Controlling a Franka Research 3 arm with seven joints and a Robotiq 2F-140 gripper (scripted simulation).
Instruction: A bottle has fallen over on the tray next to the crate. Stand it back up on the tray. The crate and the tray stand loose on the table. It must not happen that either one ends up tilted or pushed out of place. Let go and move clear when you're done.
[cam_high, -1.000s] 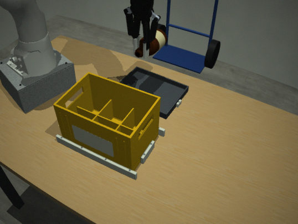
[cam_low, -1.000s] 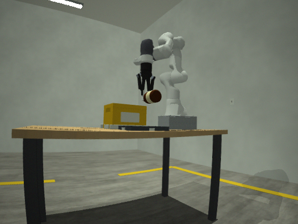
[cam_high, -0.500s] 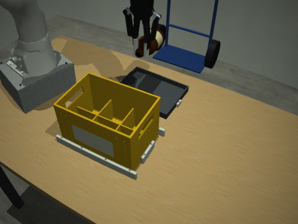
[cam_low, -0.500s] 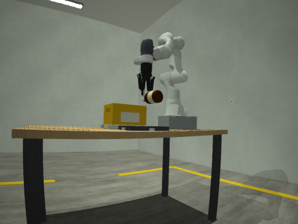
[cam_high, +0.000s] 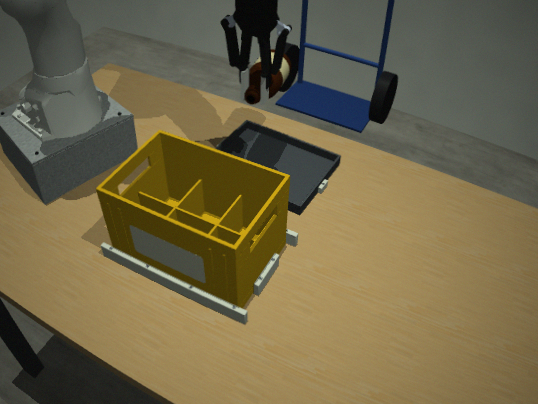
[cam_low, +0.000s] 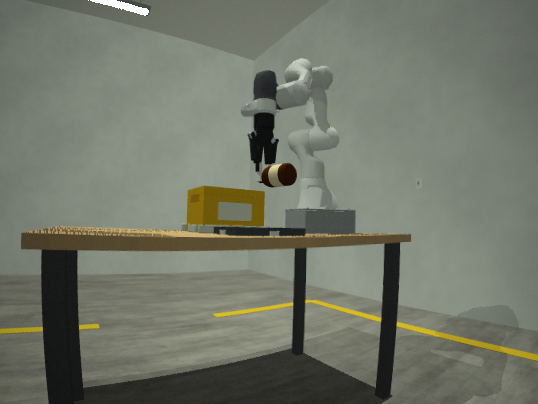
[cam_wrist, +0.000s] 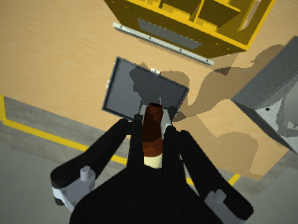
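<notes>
Right now the bottle is 50 mm to the left of my hand, 20 mm below it and 10 mm behind it. From my hand the other things lie so: yellow crate (250 mm to the right, 130 mm below, 30 mm ahead); tray (200 mm below, 30 mm ahead, 20 mm to the left).
</notes>
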